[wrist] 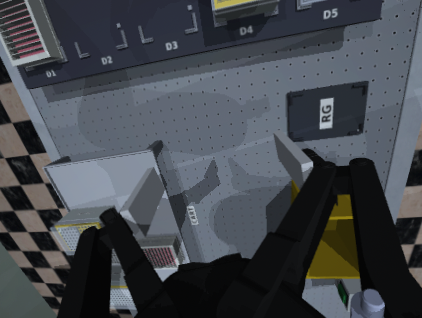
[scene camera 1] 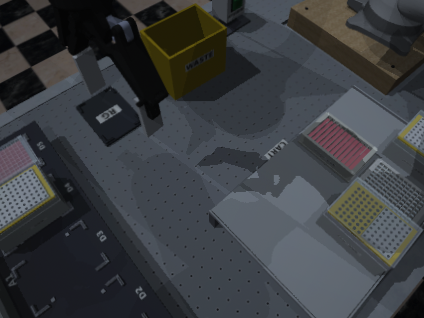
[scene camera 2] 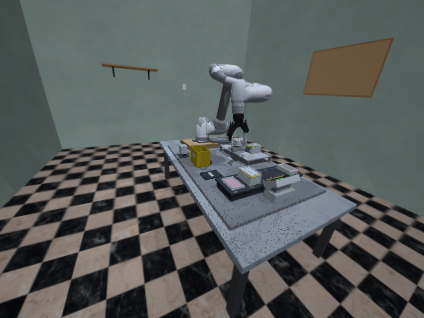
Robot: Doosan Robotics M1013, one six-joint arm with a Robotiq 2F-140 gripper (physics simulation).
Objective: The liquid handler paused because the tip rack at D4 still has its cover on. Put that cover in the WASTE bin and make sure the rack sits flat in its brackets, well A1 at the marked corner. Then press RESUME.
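Frame: origin at the arm's base, x right, y ahead, z up, level; millimetres.
Seen in the pictures: gripper, fingertip midpoint: (wrist: 214,162) (scene camera 1: 124,108) (scene camera 2: 238,143); arm's base, origin of the base link: (scene camera 1: 387,26) (scene camera 2: 202,141).
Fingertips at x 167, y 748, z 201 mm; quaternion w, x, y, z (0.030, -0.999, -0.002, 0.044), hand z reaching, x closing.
Pixels of each thing's top centre, then the offset from my fingertips to it. "pt": a spot on its surface instead. Level surfaces: height alone.
- tip rack, middle of its top: (scene camera 1: 9,198) (scene camera 2: 249,170) dx +86, dy +215, dz -107 mm
- dark deck, its level: dz -177 mm
- yellow WASTE bin, middle of its top: (wrist: 340,250) (scene camera 1: 183,29) (scene camera 2: 200,148) dx +153, dy -275, dz -102 mm
- black RG pad, middle of its top: (wrist: 327,114) (scene camera 1: 108,112) (scene camera 2: 211,173) dx +195, dy -48, dz -223 mm
- raised cart tray, middle of its top: (scene camera 1: 346,187) (wrist: 128,236) (scene camera 2: 244,150) dx -327, dy -218, dz -171 mm
- pinkish plate, middle of its top: (scene camera 2: 232,181) dx +209, dy +197, dz -163 mm
- small green-screened device, surface spot: (scene camera 1: 229,9) pt dx +176, dy -469, dz -167 mm
The tip rack (scene camera 1: 22,200) (scene camera 2: 249,175) (wrist: 245,6) stands at D4 on the dark deck (scene camera 1: 50,250) (wrist: 142,52), with a yellow rim around its top. It is cut off in scene view 1 and the wrist view; whether a clear cover lies on it and whether it sits flat cannot be told. My gripper (scene camera 1: 122,100) (scene camera 2: 238,138) (wrist: 214,162) is open and empty, above the table between the RG pad and the cart, away from the rack. The yellow WASTE bin (scene camera 1: 200,67) (scene camera 2: 200,156) (wrist: 332,250) stands upright beside it. RESUME cannot be read in any view.
The black RG pad (scene camera 1: 94,106) (wrist: 345,120) lies between deck and bin. The raised cart tray (scene camera 1: 250,220) (wrist: 85,175) carries several racks, one with red rows (scene camera 1: 340,142) (wrist: 161,256). A pinkish plate (scene camera 1: 15,159) (scene camera 2: 232,183) sits at D5. A small green-screened device (scene camera 1: 229,9) stands behind the bin.
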